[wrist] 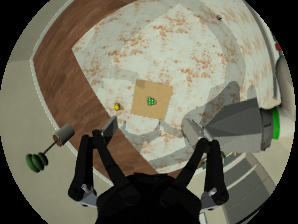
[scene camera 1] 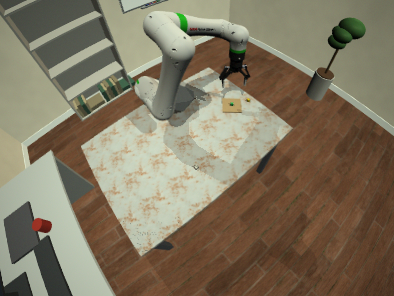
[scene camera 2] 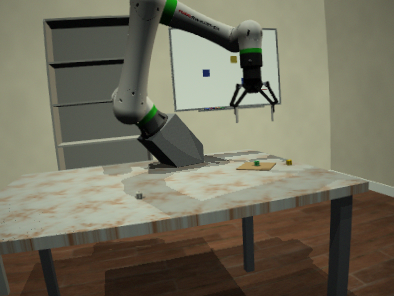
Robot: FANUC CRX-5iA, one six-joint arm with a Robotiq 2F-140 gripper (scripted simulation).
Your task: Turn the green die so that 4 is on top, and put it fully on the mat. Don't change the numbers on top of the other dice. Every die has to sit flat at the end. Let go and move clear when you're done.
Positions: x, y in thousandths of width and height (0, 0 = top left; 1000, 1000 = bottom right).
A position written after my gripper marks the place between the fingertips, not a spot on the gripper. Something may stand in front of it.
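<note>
My own gripper (scene camera 2: 646, 410) is visible to me, and the wrist view shows it too (wrist: 508, 551). There is also a tan mat (wrist: 542, 417).
</note>
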